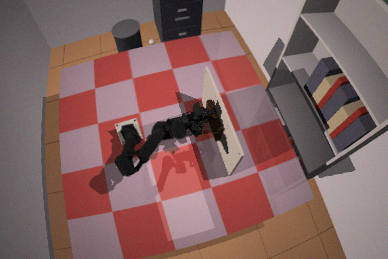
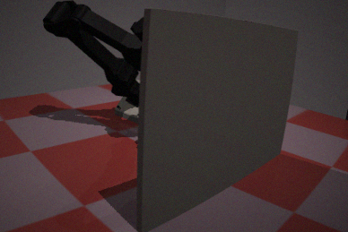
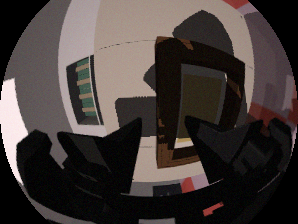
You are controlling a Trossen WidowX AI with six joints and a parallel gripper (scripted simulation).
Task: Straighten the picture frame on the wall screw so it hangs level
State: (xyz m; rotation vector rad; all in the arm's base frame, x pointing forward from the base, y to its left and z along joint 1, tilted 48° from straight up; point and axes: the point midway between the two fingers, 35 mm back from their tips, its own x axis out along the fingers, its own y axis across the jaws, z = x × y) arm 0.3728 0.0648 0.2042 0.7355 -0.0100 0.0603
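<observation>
The brown picture frame is 1 cm ahead of my gripper tip and 6 cm below it. The rest, counted from my gripper tip: cream wall panel: 2 cm ahead, 2 cm to the right, 7 cm below.
</observation>
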